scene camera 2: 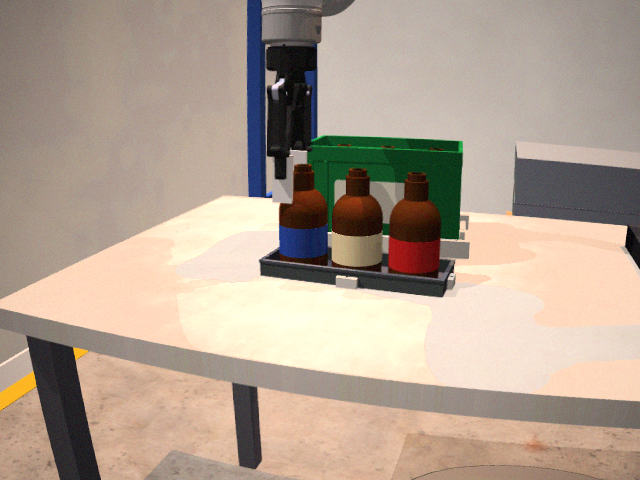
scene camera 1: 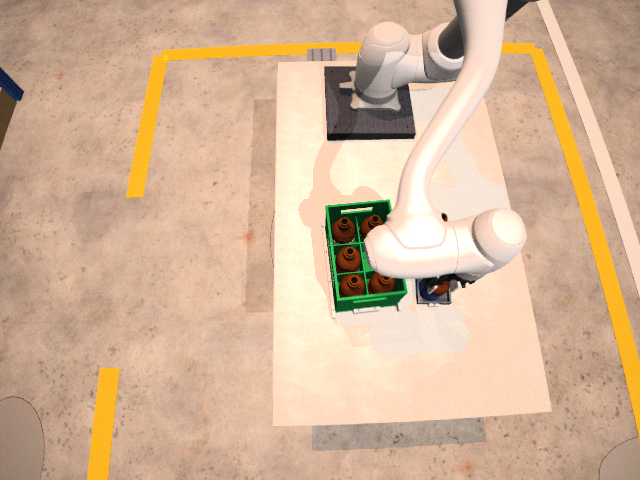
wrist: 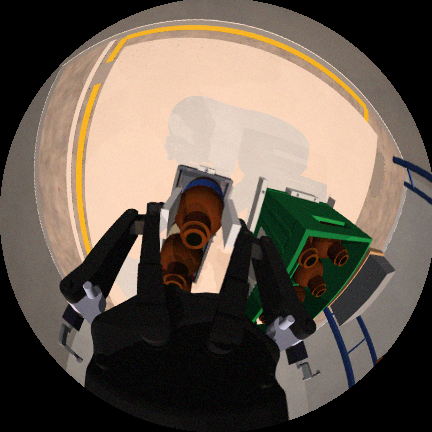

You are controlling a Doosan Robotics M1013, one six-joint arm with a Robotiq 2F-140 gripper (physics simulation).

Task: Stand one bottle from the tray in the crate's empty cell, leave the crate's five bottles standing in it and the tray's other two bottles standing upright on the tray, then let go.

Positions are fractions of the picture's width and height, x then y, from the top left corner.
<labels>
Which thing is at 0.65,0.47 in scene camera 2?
A red-labelled bottle.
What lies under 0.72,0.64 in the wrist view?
A red-labelled bottle.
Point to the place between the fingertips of my gripper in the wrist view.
At 0.47,0.47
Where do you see a blue-labelled brown bottle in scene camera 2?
0.47,0.47
</labels>
